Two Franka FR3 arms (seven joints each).
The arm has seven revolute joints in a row. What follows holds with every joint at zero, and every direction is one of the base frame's. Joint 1 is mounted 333 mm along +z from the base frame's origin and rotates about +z. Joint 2 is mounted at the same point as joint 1 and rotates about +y. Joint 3 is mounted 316 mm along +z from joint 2 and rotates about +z. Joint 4 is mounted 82.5 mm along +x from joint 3 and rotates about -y. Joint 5 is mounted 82.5 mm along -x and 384 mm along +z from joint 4 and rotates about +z. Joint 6 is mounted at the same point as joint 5 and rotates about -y. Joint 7 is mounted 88 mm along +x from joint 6 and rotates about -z. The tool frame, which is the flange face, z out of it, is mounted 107 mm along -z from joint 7; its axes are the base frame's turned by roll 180, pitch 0 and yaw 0 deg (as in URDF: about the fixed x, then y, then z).
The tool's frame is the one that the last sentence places.
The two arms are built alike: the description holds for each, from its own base.
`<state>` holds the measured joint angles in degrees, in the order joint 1, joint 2, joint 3, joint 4, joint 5, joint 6, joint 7, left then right.
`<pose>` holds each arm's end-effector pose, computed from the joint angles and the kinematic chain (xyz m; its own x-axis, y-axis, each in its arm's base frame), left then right.
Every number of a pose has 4 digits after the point.
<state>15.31 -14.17 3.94 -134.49 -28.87 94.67 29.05 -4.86 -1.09 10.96 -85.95 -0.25 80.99 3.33</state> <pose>0.4074 0.0919 0.4136 0.9811 -0.0766 -0.1776 0.0443 -0.8047 0.5920 0.5291 0.0572 0.6542 0.9966 0.0471 -0.0673 0.0480 -0.9988 0.0119</pose>
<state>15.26 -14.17 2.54 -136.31 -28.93 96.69 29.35 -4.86 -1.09 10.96 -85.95 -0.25 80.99 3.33</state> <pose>0.4059 0.0817 0.4013 0.9796 -0.0878 -0.1806 0.0346 -0.8123 0.5823 0.5291 0.0572 0.6542 0.9966 0.0471 -0.0673 0.0480 -0.9988 0.0119</pose>
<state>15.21 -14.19 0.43 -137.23 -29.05 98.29 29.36 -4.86 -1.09 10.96 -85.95 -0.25 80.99 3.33</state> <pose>0.4079 0.0672 0.3953 0.9781 -0.1085 -0.1779 0.0123 -0.8223 0.5690 0.5291 0.0572 0.6542 0.9966 0.0471 -0.0673 0.0480 -0.9988 0.0119</pose>
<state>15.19 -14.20 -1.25 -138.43 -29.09 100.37 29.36 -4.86 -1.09 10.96 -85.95 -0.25 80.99 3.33</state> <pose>0.4083 0.0565 0.3874 0.9776 -0.1186 -0.1738 -0.0027 -0.8328 0.5536 0.5291 0.0572 0.6542 0.9966 0.0471 -0.0673 0.0480 -0.9988 0.0119</pose>
